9 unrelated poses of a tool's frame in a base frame.
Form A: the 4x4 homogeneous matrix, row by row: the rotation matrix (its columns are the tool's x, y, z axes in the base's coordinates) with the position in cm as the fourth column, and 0 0 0 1 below. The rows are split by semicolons.
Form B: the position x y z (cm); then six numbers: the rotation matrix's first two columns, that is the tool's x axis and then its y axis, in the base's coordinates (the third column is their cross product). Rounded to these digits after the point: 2 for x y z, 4 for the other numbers.
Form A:
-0.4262 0.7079 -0.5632 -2.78; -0.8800 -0.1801 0.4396 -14.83; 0.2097 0.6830 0.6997 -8.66; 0 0 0 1
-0.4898 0.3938 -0.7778 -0.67; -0.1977 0.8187 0.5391 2.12; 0.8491 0.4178 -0.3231 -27.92; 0 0 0 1
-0.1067 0.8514 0.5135 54.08; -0.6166 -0.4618 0.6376 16.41; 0.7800 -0.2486 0.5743 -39.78; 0 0 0 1
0.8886 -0.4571 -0.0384 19.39; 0.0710 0.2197 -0.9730 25.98; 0.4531 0.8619 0.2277 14.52; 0 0 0 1
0.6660 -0.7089 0.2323 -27.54; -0.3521 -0.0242 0.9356 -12.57; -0.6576 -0.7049 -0.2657 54.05; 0 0 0 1
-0.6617 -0.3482 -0.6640 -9.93; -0.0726 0.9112 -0.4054 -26.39; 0.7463 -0.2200 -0.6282 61.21; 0 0 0 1
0.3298 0.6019 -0.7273 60.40; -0.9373 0.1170 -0.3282 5.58; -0.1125 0.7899 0.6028 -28.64; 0 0 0 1
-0.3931 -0.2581 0.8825 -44.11; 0.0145 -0.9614 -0.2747 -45.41; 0.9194 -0.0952 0.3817 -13.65; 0 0 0 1
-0.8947 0.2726 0.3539 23.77; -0.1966 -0.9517 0.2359 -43.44; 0.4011 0.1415 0.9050 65.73; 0 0 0 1
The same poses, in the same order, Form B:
-2.78 -14.83 -8.66 -0.4262 -0.8800 0.2097 0.7079 -0.1801 0.6830
-0.67 2.12 -27.92 -0.4898 -0.1977 0.8491 0.3938 0.8187 0.4178
54.08 16.41 -39.78 -0.1067 -0.6166 0.7800 0.8514 -0.4618 -0.2486
19.39 25.98 14.52 0.8886 0.0710 0.4531 -0.4571 0.2197 0.8619
-27.54 -12.57 54.05 0.6660 -0.3521 -0.6576 -0.7089 -0.0242 -0.7049
-9.93 -26.39 61.21 -0.6617 -0.0726 0.7463 -0.3482 0.9112 -0.2200
60.40 5.58 -28.64 0.3298 -0.9373 -0.1125 0.6019 0.1170 0.7899
-44.11 -45.41 -13.65 -0.3931 0.0145 0.9194 -0.2581 -0.9614 -0.0952
23.77 -43.44 65.73 -0.8947 -0.1966 0.4011 0.2726 -0.9517 0.1415

